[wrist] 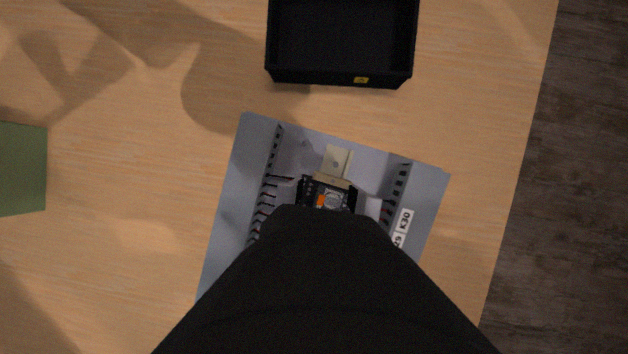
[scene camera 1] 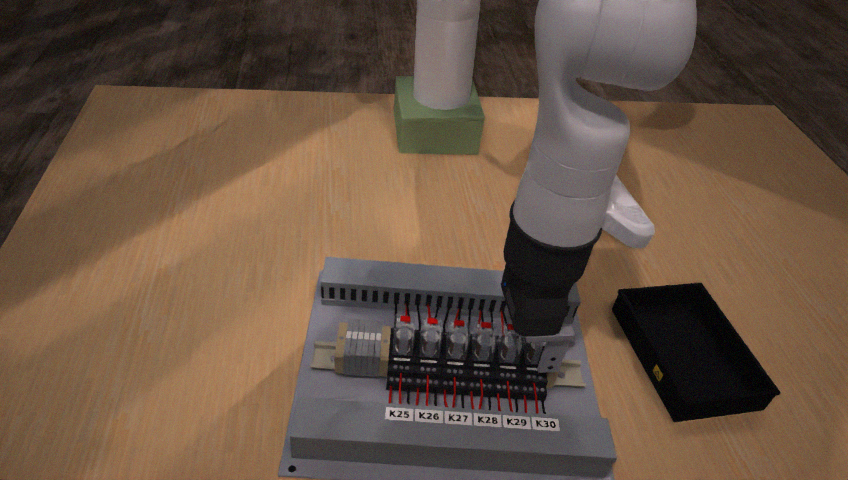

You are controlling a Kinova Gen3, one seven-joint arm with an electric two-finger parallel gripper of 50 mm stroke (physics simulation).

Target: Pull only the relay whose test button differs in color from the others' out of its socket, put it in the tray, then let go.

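Pixels of known places: gripper, between the fingertips: (wrist: 325, 191) (scene camera 1: 539, 347); arm's base, origin of its link: (scene camera 1: 441, 94).
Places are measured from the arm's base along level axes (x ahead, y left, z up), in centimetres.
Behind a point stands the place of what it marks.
Observation:
The K30 relay (scene camera 1: 533, 355) {z -1.8, x 51.3, y -1.0 cm} (wrist: 332, 199) {z -0.2, x 50.3, y 0.1 cm} stands in its socket at the right end of the row. Its test button (wrist: 320, 200) {z 0.0, x 49.2, y -0.1 cm} is orange in the wrist view. The K25 relay (scene camera 1: 403, 342) {z -1.2, x 48.5, y -14.2 cm}, K26 relay (scene camera 1: 429, 343) {z -1.1, x 49.0, y -11.6 cm}, K27 relay (scene camera 1: 457, 344) {z -0.9, x 49.6, y -8.9 cm} and K28 relay (scene camera 1: 483, 346) {z -0.9, x 50.2, y -6.3 cm} show red buttons, as does the partly covered K29 relay (scene camera 1: 508, 347) {z -0.8, x 50.7, y -3.8 cm}. My gripper (scene camera 1: 537, 356) {z -2.6, x 49.7, y 0.4 cm} (wrist: 325, 191) {z -2.6, x 49.7, y 0.4 cm} is open, low at the K30 relay, with its fingers on either side of it and not closed on it. The black tray (scene camera 1: 723, 406) {z -5.0, x 57.8, y 18.8 cm} (wrist: 320, 79) {z -5.5, x 47.9, y 13.7 cm} stands right of the panel.
The grey wire duct (scene camera 1: 380, 276) {z -2.7, x 37.5, y -15.0 cm} runs behind the relays and another duct (scene camera 1: 452, 443) {z -2.7, x 59.4, y -11.4 cm} in front. Terminal blocks (scene camera 1: 363, 353) {z -2.4, x 48.5, y -18.3 cm} sit at the row's left end. The rail (scene camera 1: 572, 374) {z -6.6, x 50.8, y 4.8 cm} (wrist: 334, 159) {z -6.6, x 50.6, y 4.1 cm} extends past K30. A green base block (scene camera 1: 440, 135) {z -3.5, x 6.8, y -1.2 cm} (wrist: 22, 170) {z -4.8, x 6.8, y -1.0 cm} stands at the back.

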